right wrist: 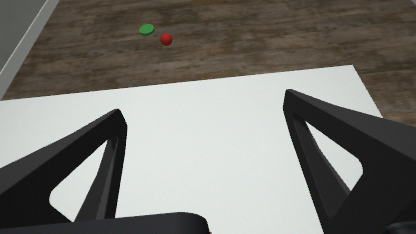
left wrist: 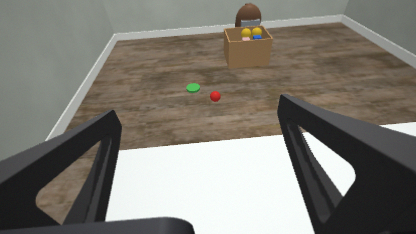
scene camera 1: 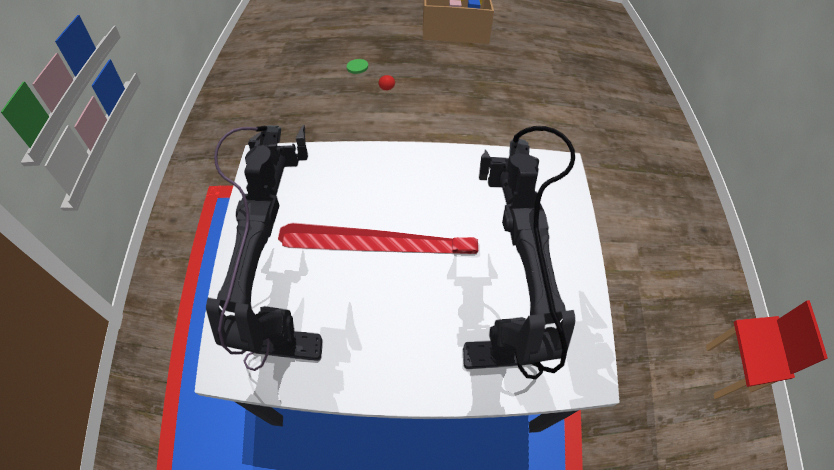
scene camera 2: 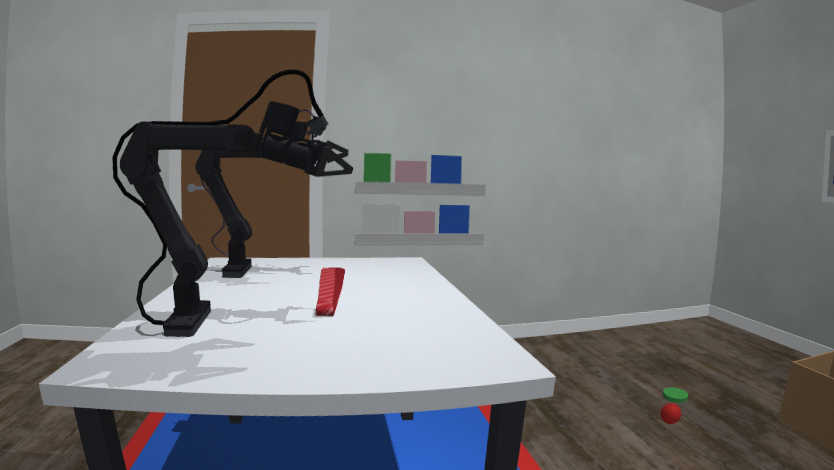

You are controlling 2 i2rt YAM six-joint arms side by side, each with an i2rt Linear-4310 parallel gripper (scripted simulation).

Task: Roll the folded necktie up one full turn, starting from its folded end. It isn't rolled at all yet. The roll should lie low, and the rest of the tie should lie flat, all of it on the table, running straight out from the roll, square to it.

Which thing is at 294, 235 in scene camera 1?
A red striped necktie.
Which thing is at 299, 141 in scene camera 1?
The left gripper.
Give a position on a red striped necktie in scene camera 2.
331, 280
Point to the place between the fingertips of the left gripper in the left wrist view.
197, 110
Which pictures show the right gripper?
The right wrist view, scene camera 1 and scene camera 2 only.
